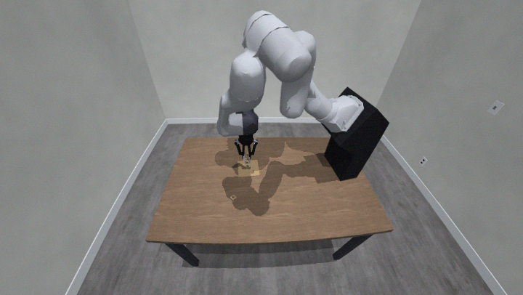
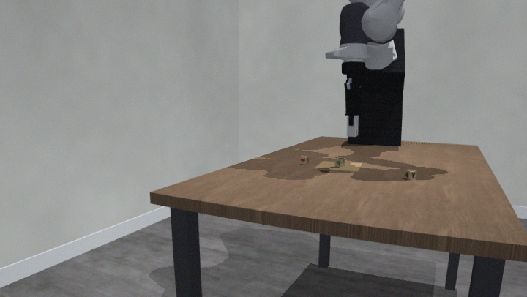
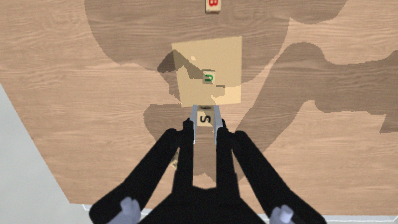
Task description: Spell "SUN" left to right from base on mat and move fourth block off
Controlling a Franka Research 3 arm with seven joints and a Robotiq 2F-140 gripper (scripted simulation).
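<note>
The U block is 1 cm behind my hand, 4 cm to the right of it and 12 cm below it. From my hand the other things lie so: S block: 2 cm below; tan mat: 1 cm behind, 4 cm to the right, 14 cm below.
</note>
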